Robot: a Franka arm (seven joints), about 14 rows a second.
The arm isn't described. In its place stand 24 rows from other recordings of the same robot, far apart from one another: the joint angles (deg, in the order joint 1, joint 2, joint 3, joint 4, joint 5, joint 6, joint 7), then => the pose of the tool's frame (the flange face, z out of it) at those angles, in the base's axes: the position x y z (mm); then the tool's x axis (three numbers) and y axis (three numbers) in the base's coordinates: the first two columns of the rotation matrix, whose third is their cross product.
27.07, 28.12, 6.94, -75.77, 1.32, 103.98, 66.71 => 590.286, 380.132, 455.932, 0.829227, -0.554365, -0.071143, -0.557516, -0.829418, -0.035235
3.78, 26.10, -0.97, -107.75, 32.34, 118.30, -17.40 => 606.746, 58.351, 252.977, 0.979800, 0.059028, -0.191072, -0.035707, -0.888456, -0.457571
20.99, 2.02, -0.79, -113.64, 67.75, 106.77, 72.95 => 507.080, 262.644, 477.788, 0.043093, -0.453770, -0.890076, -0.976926, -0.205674, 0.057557
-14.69, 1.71, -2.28, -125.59, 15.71, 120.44, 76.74 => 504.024, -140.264, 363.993, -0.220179, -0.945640, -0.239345, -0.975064, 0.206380, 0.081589
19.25, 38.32, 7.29, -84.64, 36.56, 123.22, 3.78 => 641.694, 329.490, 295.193, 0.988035, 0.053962, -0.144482, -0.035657, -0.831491, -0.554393
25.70, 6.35, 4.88, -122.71, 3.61, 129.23, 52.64 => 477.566, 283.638, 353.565, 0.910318, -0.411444, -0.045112, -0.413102, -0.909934, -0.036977
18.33, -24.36, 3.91, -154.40, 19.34, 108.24, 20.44 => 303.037, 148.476, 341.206, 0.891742, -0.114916, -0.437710, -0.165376, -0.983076, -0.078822
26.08, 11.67, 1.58, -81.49, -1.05, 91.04, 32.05 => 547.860, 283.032, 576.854, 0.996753, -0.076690, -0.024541, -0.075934, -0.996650, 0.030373
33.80, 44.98, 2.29, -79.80, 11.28, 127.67, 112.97 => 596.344, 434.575, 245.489, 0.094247, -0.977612, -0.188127, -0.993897, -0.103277, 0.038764
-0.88, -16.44, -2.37, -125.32, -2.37, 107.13, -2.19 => 463.497, -30.694, 503.501, 0.999482, -0.004256, -0.031890, -0.003419, -0.999650, 0.026229
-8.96, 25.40, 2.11, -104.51, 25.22, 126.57, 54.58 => 638.206, -63.913, 290.884, 0.224276, -0.913588, -0.339200, -0.973897, -0.197611, -0.111692
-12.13, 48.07, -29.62, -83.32, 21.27, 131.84, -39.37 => 598.226, -421.366, 240.357, 0.993493, -0.101651, 0.051360, -0.107893, -0.984448, 0.138642
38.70, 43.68, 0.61, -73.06, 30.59, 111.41, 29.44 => 551.997, 493.859, 299.407, 0.937396, 0.012085, -0.348055, -0.111451, -0.936432, -0.332678
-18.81, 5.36, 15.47, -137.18, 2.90, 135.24, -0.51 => 483.894, -26.552, 269.643, 0.988743, -0.082796, -0.124631, -0.090431, -0.994276, -0.056893
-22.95, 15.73, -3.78, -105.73, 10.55, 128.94, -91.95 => 572.458, -279.654, 390.792, 0.497985, 0.856715, 0.134348, 0.848524, -0.513353, 0.128360
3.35, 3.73, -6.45, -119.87, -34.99, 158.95, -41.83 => 598.171, -6.258, 456.300, 0.376970, 0.926225, 0.001104, 0.703458, -0.287080, 0.650179
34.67, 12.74, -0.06, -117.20, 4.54, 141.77, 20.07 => 498.551, 343.800, 353.065, 0.968511, 0.181851, 0.170050, 0.204466, -0.970666, -0.126497
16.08, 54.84, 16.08, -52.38, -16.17, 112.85, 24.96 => 725.927, 327.141, 328.240, 0.987525, 0.087991, 0.130584, 0.090482, -0.995810, -0.013261
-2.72, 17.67, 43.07, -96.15, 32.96, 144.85, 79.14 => 554.714, 387.529, 530.433, 0.479843, -0.642673, -0.597262, -0.856753, -0.196583, -0.476791
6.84, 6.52, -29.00, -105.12, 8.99, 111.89, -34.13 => 555.720, -204.924, 474.422, 0.986202, 0.151935, 0.065744, 0.156225, -0.985519, -0.065922
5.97, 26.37, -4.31, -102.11, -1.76, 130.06, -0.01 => 656.795, 22.331, 301.377, 0.997953, 0.057610, 0.027775, 0.055944, -0.996781, 0.057420
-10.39, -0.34, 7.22, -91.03, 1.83, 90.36, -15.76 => 552.339, -26.973, 619.874, 0.976026, 0.217637, 0.002879, 0.217618, -0.975523, -0.031592
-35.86, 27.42, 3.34, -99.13, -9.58, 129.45, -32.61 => 560.399, -367.066, 311.343, 0.995204, 0.096112, -0.018226, 0.097581, -0.988483, 0.115673
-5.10, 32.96, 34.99, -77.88, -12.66, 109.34, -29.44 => 661.564, 256.835, 437.367, 0.529126, 0.840752, 0.114727, 0.848422, -0.526479, -0.054775
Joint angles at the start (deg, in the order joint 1, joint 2, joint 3, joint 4, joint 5, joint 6, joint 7):
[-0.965, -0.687, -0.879, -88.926, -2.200, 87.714, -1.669]
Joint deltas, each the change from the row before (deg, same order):
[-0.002, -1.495, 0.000, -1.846, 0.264, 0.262, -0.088]
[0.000, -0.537, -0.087, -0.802, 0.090, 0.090, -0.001]
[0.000, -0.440, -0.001, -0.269, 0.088, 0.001, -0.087]
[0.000, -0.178, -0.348, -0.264, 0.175, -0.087, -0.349]
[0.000, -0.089, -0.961, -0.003, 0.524, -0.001, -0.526]
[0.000, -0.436, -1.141, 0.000, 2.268, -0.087, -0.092]
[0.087, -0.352, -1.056, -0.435, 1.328, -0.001, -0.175]
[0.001, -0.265, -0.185, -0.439, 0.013, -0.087, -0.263]
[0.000, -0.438, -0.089, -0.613, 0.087, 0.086, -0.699]
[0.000, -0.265, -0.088, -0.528, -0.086, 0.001, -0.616]
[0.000, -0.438, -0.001, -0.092, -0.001, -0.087, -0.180]
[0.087, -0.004, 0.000, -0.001, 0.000, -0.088, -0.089]
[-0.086, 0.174, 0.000, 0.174, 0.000, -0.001, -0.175]
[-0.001, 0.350, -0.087, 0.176, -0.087, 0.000, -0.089]
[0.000, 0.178, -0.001, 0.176, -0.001, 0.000, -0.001]
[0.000, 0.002, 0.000, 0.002, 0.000, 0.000, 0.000]
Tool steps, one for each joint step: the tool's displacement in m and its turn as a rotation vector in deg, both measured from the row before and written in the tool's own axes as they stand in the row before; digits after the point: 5 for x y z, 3 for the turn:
[-0.00787, -0.00063, 0.00061, 0.289, -0.080, -0.109]
[-0.00291, 0.00056, 0.00145, 0.108, -0.175, 0.073]
[-0.00243, -0.00014, -0.00187, 0.090, 0.175, -0.084]
[-0.00130, 0.00296, 0.00075, 0.209, -0.176, -0.011]
[-0.00090, 0.00821, -0.00054, 0.592, 0.088, 0.416]
[-0.00291, 0.00660, -0.00375, 2.351, 0.464, 0.962]
[-0.00232, 0.00676, 0.00011, 1.433, 0.019, 0.742]
[-0.00177, 0.00179, 0.00122, 0.064, -0.250, -0.074]
[-0.00237, 0.00075, 0.00086, 0.137, -0.078, -0.609]
[-0.00161, 0.00108, 0.00188, -0.035, -0.262, -0.516]
[-0.00257, -0.00017, -0.00304, 0.014, 0.259, -0.198]
[-0.00012, -0.00080, 0.00015, 0.007, -0.089, -0.176]
[0.00091, 0.00080, 0.00010, -0.014, 0.003, -0.088]
[0.00185, 0.00112, 0.00167, -0.091, -0.177, 0.013]
[0.00100, 0.00004, 0.00017, -0.016, -0.003, 0.002]
[0.00001, 0.00000, 0.00000, 0.000, 0.000, 0.000]

